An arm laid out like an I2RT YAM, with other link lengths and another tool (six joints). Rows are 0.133 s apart.
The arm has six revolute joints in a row. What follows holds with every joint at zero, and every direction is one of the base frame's. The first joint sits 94.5 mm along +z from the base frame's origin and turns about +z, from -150 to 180 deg. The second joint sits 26.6 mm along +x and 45.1 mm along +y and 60.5 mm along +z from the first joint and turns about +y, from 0 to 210 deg. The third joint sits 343.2 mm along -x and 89.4 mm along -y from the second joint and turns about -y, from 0 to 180 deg. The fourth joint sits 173.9 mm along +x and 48.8 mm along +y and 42.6 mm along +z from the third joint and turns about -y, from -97 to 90 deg. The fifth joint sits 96.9 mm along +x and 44.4 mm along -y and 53.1 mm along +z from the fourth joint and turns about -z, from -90 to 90 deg. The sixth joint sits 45.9 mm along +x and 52.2 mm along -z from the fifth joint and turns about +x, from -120 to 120 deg. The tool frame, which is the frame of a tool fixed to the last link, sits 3 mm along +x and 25 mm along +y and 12 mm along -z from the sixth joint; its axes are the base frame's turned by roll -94.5, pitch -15.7 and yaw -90 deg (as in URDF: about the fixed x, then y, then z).
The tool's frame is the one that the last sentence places.
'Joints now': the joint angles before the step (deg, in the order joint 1, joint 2, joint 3, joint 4, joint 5, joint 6). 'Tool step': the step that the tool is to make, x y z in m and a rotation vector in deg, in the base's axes. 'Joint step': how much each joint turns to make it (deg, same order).
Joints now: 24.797, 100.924, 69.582, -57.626, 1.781, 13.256
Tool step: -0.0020, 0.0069, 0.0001, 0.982, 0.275, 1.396
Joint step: 1.369, 0.081, -0.005, 0.260, -1.005, -0.007
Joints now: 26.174, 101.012, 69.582, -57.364, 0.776, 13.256
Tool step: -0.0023, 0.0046, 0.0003, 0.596, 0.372, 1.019
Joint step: 0.999, -0.006, -0.018, -0.053, -0.700, -0.006
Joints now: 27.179, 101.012, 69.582, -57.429, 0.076, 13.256
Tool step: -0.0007, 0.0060, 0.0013, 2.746, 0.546, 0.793
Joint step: 0.740, 0.006, 0.007, 0.786, -2.688, 0.018
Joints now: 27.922, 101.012, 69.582, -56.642, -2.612, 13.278
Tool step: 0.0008, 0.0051, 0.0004, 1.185, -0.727, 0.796
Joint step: 0.766, -0.005, -0.004, 1.200, -0.699, 0.001
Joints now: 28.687, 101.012, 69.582, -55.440, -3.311, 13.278
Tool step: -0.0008, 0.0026, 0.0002, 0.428, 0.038, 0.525
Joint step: 0.504, 0.008, 0.006, 0.176, -0.394, 0.001
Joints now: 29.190, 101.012, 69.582, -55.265, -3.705, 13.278
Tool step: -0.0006, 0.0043, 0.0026, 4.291, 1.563, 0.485
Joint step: 0.094, -0.005, 0.003, 0.713, -4.523, -0.102
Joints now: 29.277, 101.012, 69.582, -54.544, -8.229, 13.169
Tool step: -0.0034, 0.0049, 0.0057, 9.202, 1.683, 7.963
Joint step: 0.002, 0.000, 0.005, 1.372, -9.486, -7.387
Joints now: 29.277, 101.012, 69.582, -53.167, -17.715, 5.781
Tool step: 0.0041, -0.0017, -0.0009, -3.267, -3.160, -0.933
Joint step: -0.090, -0.218, 0.332, 0.717, 4.458, 0.390
